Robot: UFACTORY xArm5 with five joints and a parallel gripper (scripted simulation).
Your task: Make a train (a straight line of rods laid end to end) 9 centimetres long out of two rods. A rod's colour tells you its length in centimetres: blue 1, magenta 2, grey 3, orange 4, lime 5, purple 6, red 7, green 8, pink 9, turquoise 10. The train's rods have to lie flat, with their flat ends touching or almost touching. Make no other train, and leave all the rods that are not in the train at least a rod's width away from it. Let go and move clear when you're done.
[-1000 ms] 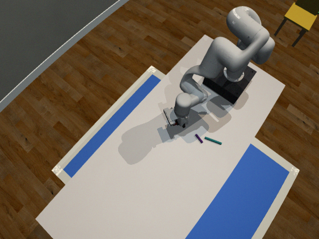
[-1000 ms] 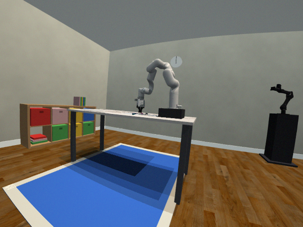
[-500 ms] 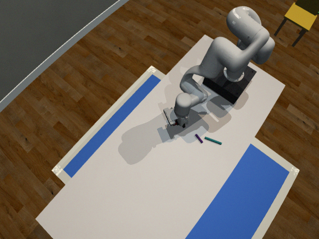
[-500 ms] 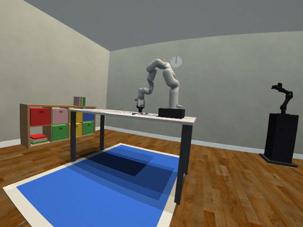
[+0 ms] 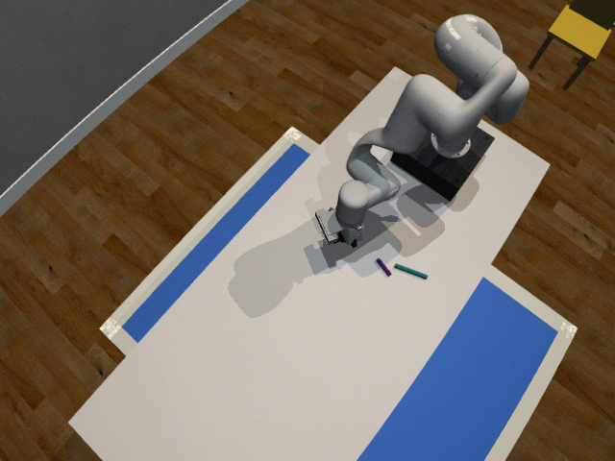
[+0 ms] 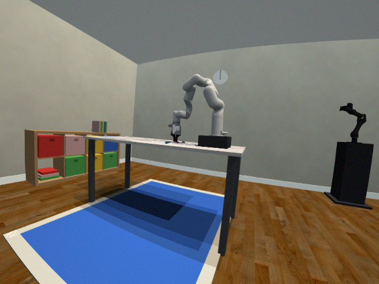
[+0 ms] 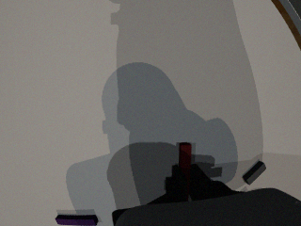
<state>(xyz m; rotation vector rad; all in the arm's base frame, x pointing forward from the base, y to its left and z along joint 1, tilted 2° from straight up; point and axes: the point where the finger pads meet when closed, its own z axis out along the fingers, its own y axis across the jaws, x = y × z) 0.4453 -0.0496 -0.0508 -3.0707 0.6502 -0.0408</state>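
Now: hand 20 mm above the red rod. The rest, counted from my hand: blue rod 70 mm behind, 60 mm to the right, 20 mm below; grey rod 40 mm behind, 80 mm to the right, 20 mm below; magenta rod 40 mm behind, 20 mm to the left, 20 mm below.
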